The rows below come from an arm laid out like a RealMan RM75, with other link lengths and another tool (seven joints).
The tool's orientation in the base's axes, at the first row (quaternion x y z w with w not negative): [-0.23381 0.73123 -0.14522 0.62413]
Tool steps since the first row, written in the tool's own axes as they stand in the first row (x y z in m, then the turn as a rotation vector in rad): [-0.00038 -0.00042 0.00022 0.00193 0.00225 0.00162]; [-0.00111 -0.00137 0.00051 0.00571 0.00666 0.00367]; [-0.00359 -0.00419 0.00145 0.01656 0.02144 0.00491]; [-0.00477 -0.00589 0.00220 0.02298 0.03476 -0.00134]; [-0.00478 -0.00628 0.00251 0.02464 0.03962 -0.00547]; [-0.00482 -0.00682 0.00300 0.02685 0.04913 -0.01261]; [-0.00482 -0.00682 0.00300 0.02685 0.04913 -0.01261]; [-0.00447 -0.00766 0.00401 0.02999 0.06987 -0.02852]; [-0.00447 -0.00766 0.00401 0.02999 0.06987 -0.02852]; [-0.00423 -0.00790 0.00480 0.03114 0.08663 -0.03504]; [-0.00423 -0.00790 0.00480 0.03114 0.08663 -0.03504]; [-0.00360 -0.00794 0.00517 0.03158 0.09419 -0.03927]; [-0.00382 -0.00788 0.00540 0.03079 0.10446 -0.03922]
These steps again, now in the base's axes. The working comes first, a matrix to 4 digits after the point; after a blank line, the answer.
The tool's axes in the first row as the columns of a matrix, in the base's axes (used below as rounded here):
[-0.1116 -0.1607 0.9807]
[-0.5232 0.8485 0.0795]
[-0.8449 -0.5042 -0.1787]

[0.00033 -0.00014 0.00049 0.00101 0.00103 -0.00305]; [0.00084 -0.00054 0.00154 0.00189 0.00296 -0.00884]; [0.00250 -0.00156 0.00489 -0.00048 0.00992 -0.02568]; [0.00364 -0.00233 0.00661 -0.00946 0.01736 -0.03670]; [0.00400 -0.00263 0.00676 -0.01448 0.02029 -0.03982]; [0.00458 -0.00303 0.00697 -0.02326 0.02664 -0.04520]; [0.00458 -0.00303 0.00697 -0.02326 0.02664 -0.04520]; [0.00566 -0.00384 0.00692 -0.04254 0.04133 -0.05547]; [0.00566 -0.00384 0.00692 -0.04254 0.04133 -0.05547]; [0.00645 -0.00411 0.00670 -0.05176 0.05443 -0.06373]; [0.00645 -0.00411 0.00670 -0.05176 0.05443 -0.06373]; [0.00675 -0.00444 0.00612 -0.05717 0.06028 -0.06715]; [0.00699 -0.00426 0.00624 -0.05869 0.06941 -0.07167]
